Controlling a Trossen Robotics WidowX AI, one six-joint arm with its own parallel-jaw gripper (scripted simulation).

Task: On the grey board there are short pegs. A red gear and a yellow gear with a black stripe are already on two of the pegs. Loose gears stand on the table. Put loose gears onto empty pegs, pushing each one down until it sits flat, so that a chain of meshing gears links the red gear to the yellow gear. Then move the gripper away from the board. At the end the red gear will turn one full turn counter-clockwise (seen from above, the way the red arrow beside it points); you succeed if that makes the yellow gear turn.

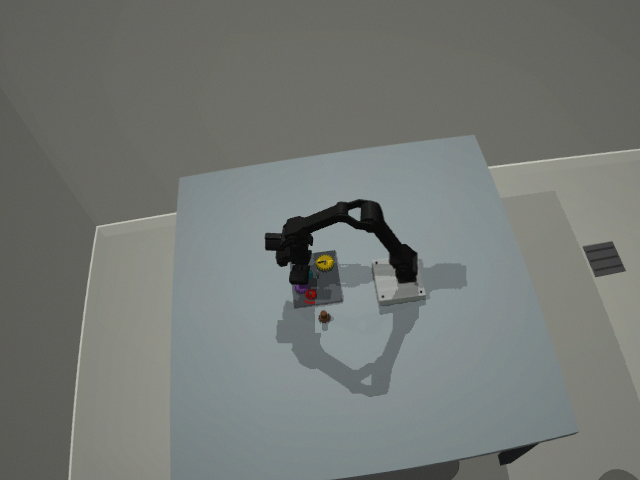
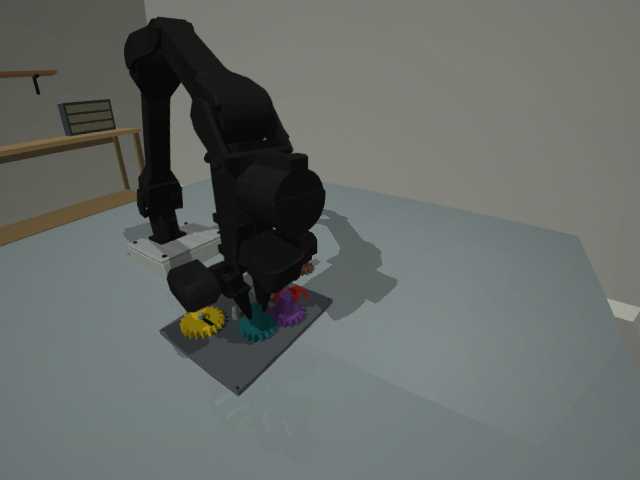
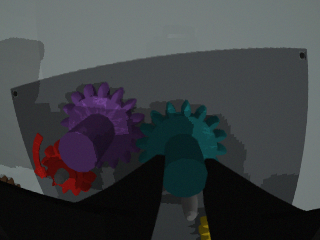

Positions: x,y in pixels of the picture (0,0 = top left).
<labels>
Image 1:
my gripper: 304,271
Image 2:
my gripper: 255,313
teal gear: 261,325, held by my gripper
purple gear: 287,312
yellow gear: 214,317
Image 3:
my gripper: 184,165
purple gear: 101,127
red gear: 77,180
</labels>
